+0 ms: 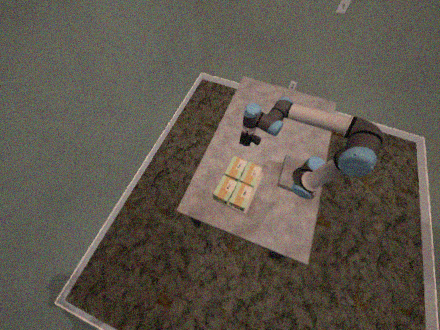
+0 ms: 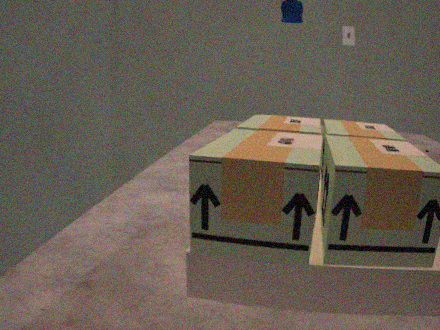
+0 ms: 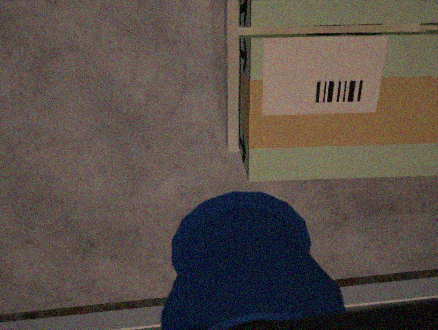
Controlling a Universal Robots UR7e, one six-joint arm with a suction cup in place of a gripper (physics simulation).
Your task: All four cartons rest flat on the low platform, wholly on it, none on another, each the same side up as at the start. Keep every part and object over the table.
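Places are measured from the arm's base along level axes (x left, y back, z up), in millimetres.
Pixels of known places: hand, tool point: (image 2: 292, 21) (image 3: 241, 254).
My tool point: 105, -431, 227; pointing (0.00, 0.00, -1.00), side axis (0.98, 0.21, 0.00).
Note:
Behind a point stands the place of what it marks, as x, y, z.
Four green cartons with orange tape and labels, back left (image 1: 236, 167) @(204, -423, 74) (image 2: 280, 122) @(209, -430, 73), back right (image 1: 251, 173) @(190, -318, 73) (image 2: 361, 128) @(191, -318, 72), front left (image 1: 225, 189) @(374, -408, 73) (image 2: 250, 200) @(438, -410, 41) and front right (image 1: 242, 194) @(347, -301, 73) (image 2: 392, 210) @(423, -296, 39), stand two by two on the low platform (image 2: 250, 282) @(436, -407, -35) (image 3: 233, 100) @(123, -440, -12). None is on another. Arrows on the two front ones point up. The front left one reaches the platform's front edge; I cannot tell whether it overhangs. My suction cup (image 1: 250, 139) @(105, -431, 227) (image 2: 292, 12) (image 3: 242, 235) is off, holds no carton and hangs above the table, behind the cartons.
The grey table (image 1: 285, 225) @(342, 31, -60) (image 2: 100, 260) @(417, -579, -60) (image 3: 110, 125) @(-5, -485, -60) carries the platform. A grey base plate (image 1: 286, 172) @(21, -116, 0) and the arm's base (image 1: 302, 182) @(174, -40, 246) stand right of the cartons. The upper arm and forearm (image 1: 320, 118) @(21, -141, 563) reach over the table's back part.

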